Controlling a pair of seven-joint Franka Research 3 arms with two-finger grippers.
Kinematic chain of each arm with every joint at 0, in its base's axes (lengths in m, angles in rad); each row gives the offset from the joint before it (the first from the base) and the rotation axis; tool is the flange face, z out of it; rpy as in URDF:
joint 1: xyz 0 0 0.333 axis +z
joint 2: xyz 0 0 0 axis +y
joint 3: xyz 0 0 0.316 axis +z
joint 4: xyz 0.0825 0 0 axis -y
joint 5: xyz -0.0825 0 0.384 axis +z
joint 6: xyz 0 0 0 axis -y
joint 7: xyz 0.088 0 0 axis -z
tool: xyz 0 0 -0.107 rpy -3.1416 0 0
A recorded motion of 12 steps. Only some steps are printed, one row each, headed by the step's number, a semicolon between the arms.
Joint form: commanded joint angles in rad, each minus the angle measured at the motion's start. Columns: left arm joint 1, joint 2, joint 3, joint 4, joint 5, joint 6, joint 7; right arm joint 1, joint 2, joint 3, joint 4, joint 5, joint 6, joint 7.
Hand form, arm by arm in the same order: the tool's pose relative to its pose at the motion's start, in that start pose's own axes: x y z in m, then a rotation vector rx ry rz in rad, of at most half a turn. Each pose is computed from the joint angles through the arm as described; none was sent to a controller.
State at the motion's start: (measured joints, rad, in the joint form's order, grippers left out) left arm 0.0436 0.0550 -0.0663 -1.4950 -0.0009 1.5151 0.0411; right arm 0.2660 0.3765 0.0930 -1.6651 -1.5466 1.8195 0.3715
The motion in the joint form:
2: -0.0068 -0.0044 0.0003 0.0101 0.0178 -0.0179 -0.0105; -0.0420 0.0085 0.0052 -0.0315 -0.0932 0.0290 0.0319
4: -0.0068 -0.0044 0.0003 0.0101 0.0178 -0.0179 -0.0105; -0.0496 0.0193 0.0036 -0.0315 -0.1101 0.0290 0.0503
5: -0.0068 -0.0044 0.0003 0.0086 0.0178 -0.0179 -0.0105; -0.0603 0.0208 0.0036 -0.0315 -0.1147 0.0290 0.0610
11: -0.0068 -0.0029 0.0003 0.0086 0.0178 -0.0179 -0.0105; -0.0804 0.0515 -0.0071 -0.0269 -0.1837 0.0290 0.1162
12: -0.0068 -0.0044 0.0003 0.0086 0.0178 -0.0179 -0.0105; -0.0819 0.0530 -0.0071 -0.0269 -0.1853 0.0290 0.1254
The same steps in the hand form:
2: -0.0032 0.0019 -0.0056 0.0182 -0.0040 -0.0053; -0.0058 -0.0121 0.0227 -0.0567 0.0211 -0.0250
4: -0.0032 0.0019 -0.0056 0.0182 -0.0040 -0.0053; -0.0061 -0.0172 0.0298 -0.0674 0.0181 -0.0203
5: -0.0032 0.0019 -0.0049 0.0181 -0.0055 -0.0053; -0.0085 -0.0170 0.0366 -0.0699 0.0095 -0.0109
11: -0.0027 0.0018 -0.0040 0.0180 -0.0070 -0.0052; -0.0099 -0.0276 0.0585 -0.1207 0.0085 0.0023
12: -0.0032 0.0019 -0.0049 0.0181 -0.0055 -0.0053; -0.0101 -0.0284 0.0597 -0.1213 0.0081 0.0097

